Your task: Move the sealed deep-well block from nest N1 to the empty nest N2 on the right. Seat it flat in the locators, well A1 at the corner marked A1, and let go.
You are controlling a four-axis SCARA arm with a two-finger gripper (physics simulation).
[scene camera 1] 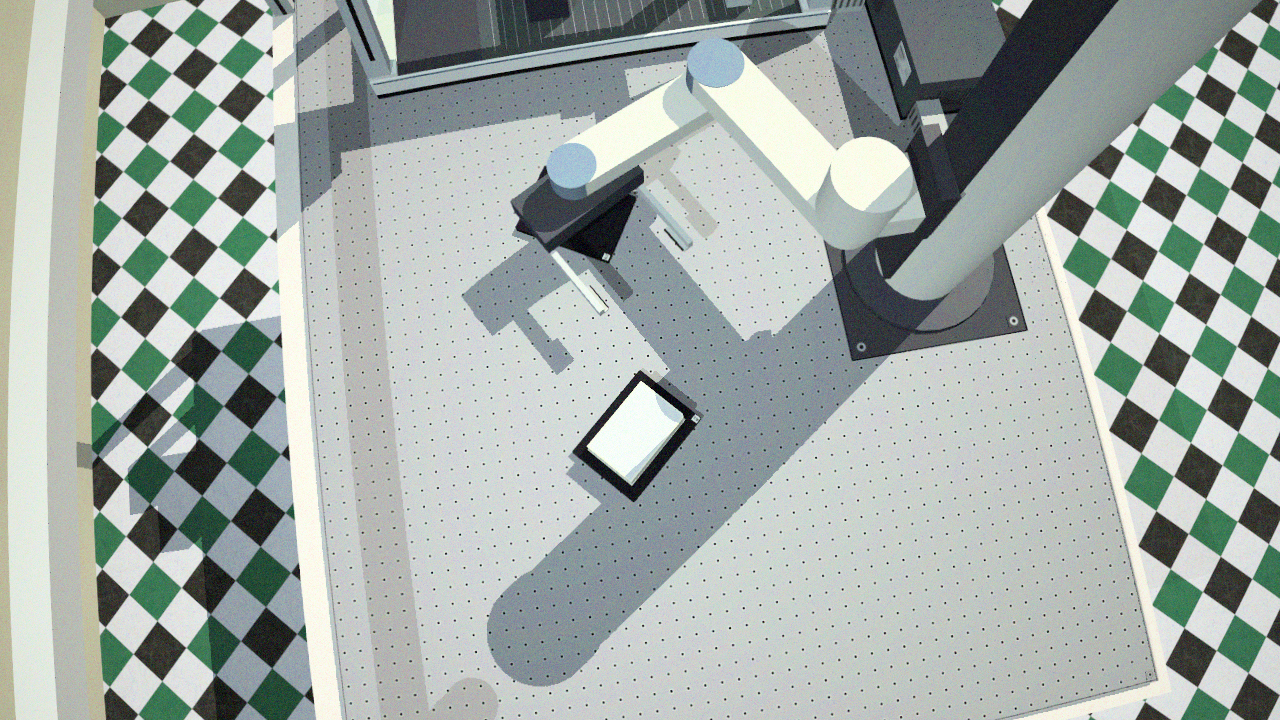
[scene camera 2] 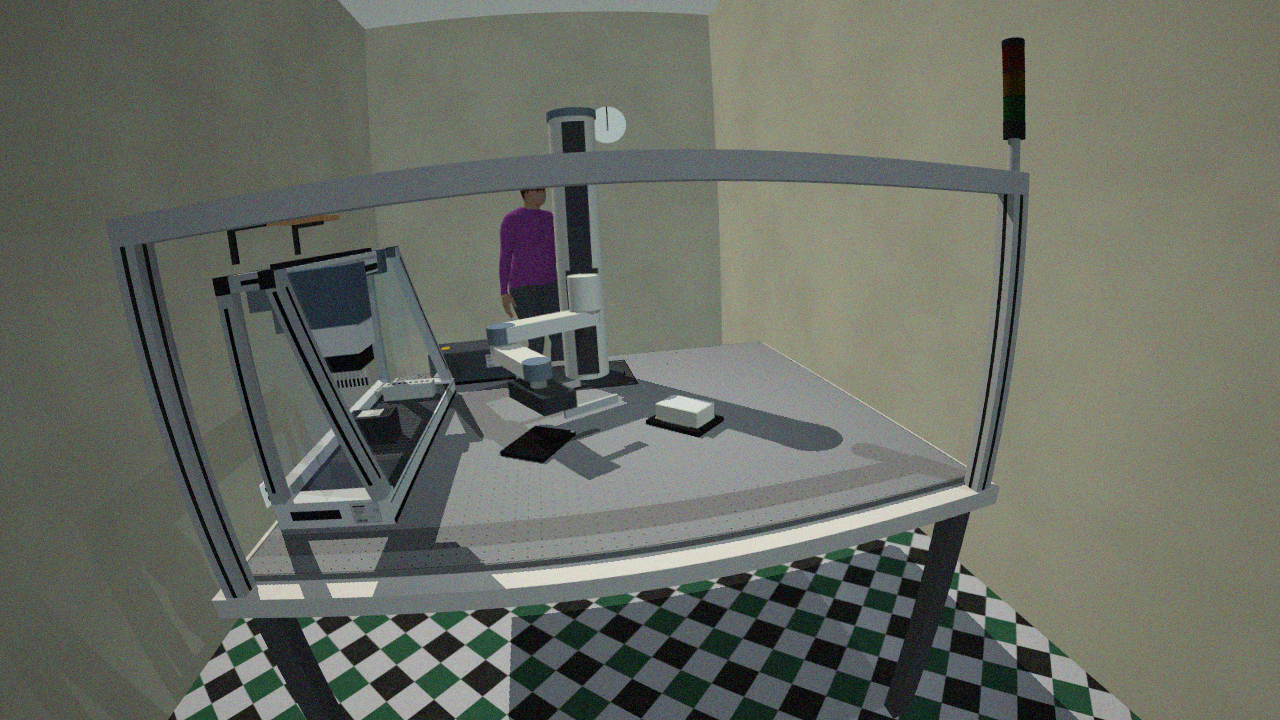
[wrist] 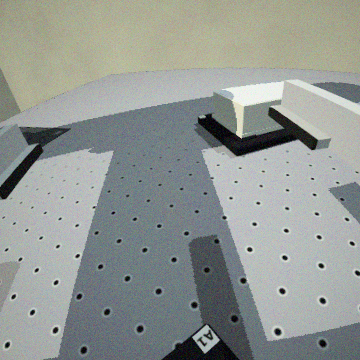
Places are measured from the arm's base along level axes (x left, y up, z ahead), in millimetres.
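Where they show: gripper, between the fingertips: (scene camera 1: 646,278) (scene camera 2: 597,390) (wrist: 150,113); arm's base, origin of its link: (scene camera 1: 916,260) (scene camera 2: 588,378).
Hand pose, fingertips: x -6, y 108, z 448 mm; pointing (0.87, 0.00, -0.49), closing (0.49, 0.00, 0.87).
Each offset is from my fingertips to the top centre of the thing. Level surfaces: height alone.
The sealed deep-well block {dx +214, dy -42, dz +52 mm} (scene camera 1: 633,429) (scene camera 2: 684,411) (wrist: 252,112), white, sits upright and looks level in a black nest {dx +214, dy -80, dz +52 mm} (scene camera 1: 668,446) (scene camera 2: 702,429) (wrist: 242,147). Its well A1 cannot be made out. A small white marker shows at one corner of this nest. The other black nest {dx -160, dy -80, dz +90 mm} (scene camera 1: 610,234) (scene camera 2: 537,443) (wrist: 186,352) is empty where it shows; the gripper body hides part of it in scene camera 1. Its corner marked A1 shows at the bottom of the wrist view. My gripper (scene camera 1: 644,278) (wrist: 150,113) is open, raised above the table beside the empty nest, apart from the block.
A framed glass enclosure (scene camera 1: 599,53) (scene camera 2: 290,497) stands beside the empty nest. The arm's column (scene camera 1: 1065,147) (scene camera 2: 581,223) rises from a dark base plate. A dark box (scene camera 1: 948,44) (scene camera 2: 474,365) stands near the column. A metal frame (scene camera 2: 716,165) surrounds the perforated table {dy -95 mm} (scene camera 1: 895,537) (scene camera 2: 760,483); a person (scene camera 2: 528,241) stands behind.
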